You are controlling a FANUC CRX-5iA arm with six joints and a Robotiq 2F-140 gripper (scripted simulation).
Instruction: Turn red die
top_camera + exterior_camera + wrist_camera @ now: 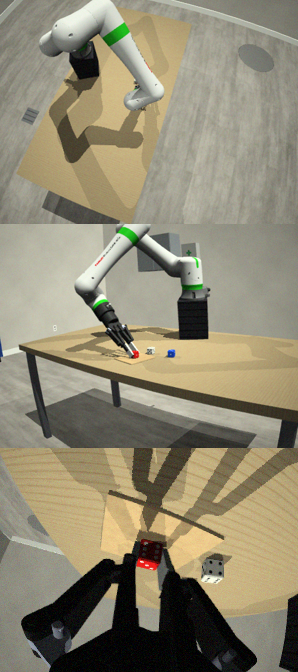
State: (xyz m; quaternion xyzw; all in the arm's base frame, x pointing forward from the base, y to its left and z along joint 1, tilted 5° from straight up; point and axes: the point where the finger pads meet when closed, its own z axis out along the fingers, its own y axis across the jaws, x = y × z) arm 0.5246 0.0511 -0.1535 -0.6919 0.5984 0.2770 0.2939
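The red die lies 2 cm to the left of my hand and 2 cm below it. Round my hand: blue die (12 cm behind, 14 cm to the left, 2 cm below); then tan mat (2 cm to the left, 4 cm below); then white die (11 cm behind, 2 cm to the left, 2 cm below).
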